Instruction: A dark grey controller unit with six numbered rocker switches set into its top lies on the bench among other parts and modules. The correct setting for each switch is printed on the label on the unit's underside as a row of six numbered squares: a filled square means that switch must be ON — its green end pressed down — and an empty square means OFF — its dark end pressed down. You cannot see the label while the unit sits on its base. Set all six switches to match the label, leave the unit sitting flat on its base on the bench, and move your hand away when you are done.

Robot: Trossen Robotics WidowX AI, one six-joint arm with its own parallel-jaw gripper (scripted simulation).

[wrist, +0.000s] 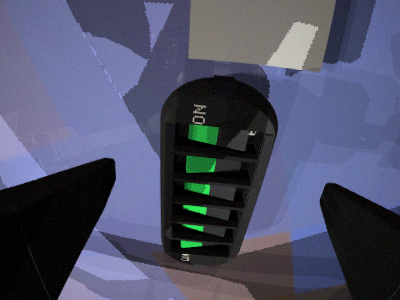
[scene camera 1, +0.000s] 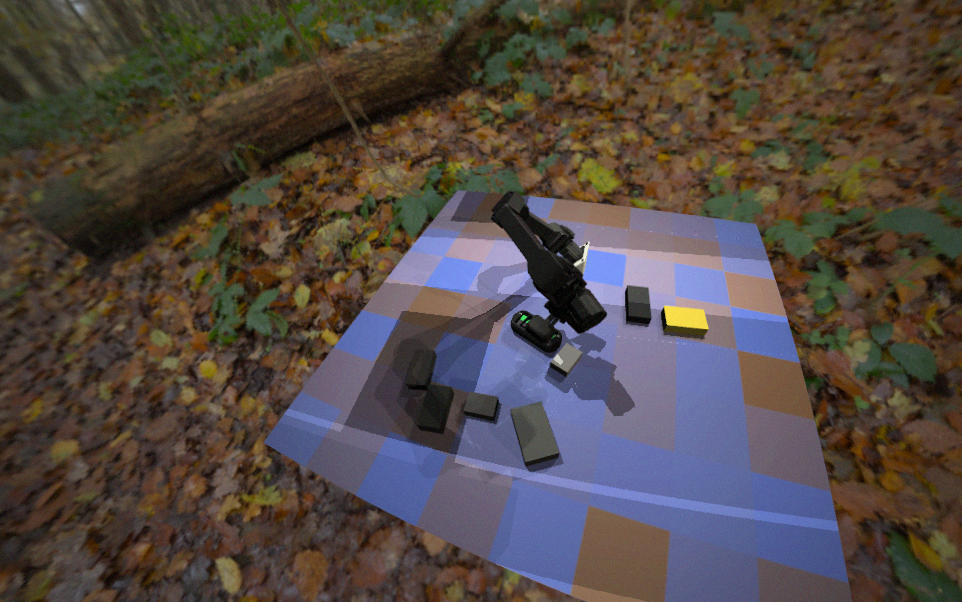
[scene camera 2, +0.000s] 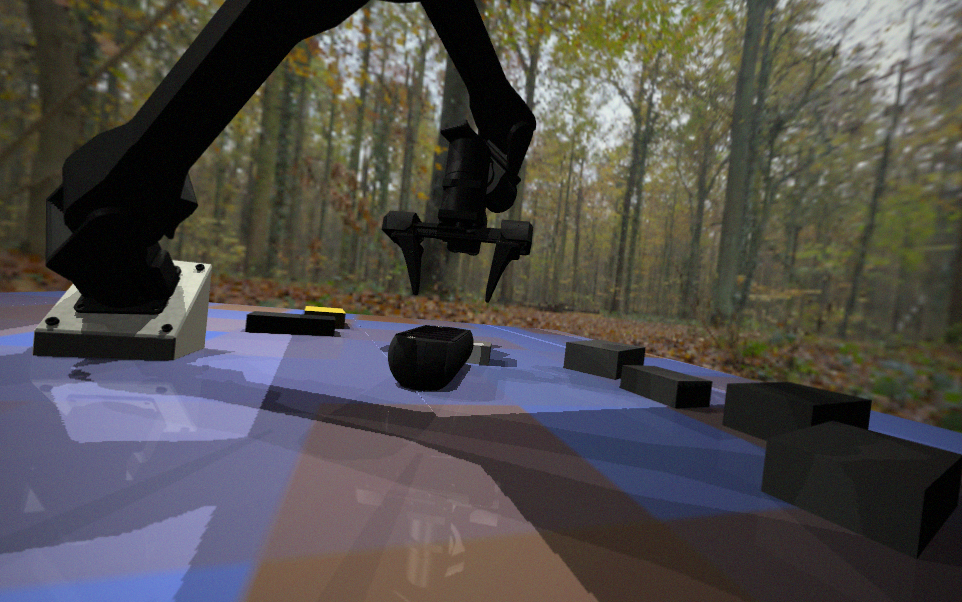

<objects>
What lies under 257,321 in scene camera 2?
A dark block.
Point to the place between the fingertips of my gripper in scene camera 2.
At 450,298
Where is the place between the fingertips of my gripper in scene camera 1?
At 552,328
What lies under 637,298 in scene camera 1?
A dark block.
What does my gripper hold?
Nothing.
</objects>
